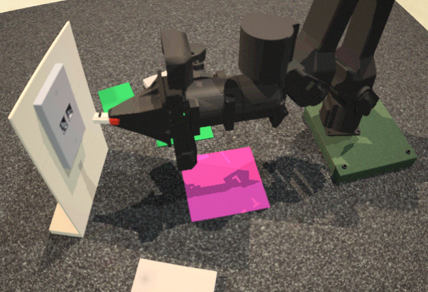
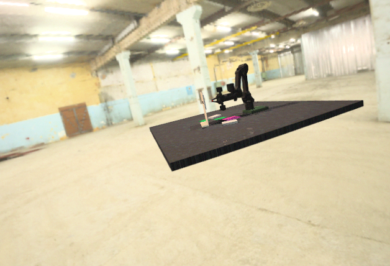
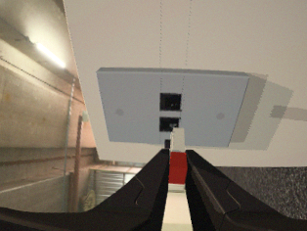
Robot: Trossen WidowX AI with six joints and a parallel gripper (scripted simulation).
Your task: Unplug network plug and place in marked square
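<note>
The magenta square is 17 cm below my gripper tip, 14 cm behind it and 2 cm to the right of it. From my gripper tip the other things lie so: network plug: right at my gripper tip; socket plate: 7 cm ahead, 6 cm below.
</note>
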